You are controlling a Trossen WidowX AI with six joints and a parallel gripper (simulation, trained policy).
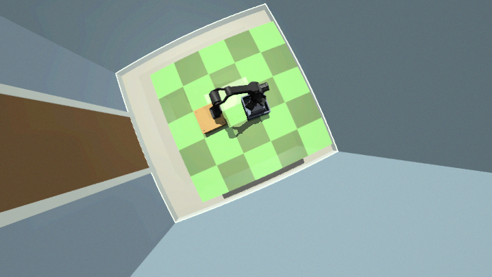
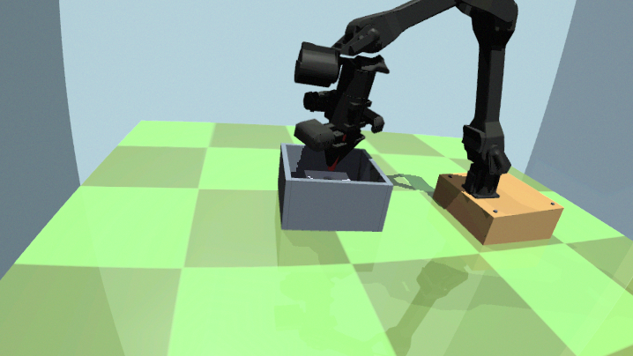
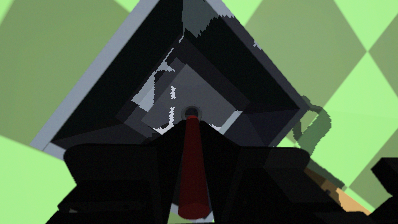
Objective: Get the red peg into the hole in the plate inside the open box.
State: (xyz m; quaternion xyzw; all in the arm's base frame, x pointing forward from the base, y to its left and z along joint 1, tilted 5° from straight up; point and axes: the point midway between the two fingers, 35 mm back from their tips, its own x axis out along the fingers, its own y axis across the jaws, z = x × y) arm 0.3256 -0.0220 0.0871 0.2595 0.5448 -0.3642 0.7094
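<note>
Right now the red peg is 10 mm to the left of my gripper tip and 30 mm above it. Also, from my gripper tip: light plate: 50 mm below; then grey box: 70 mm below.
</note>
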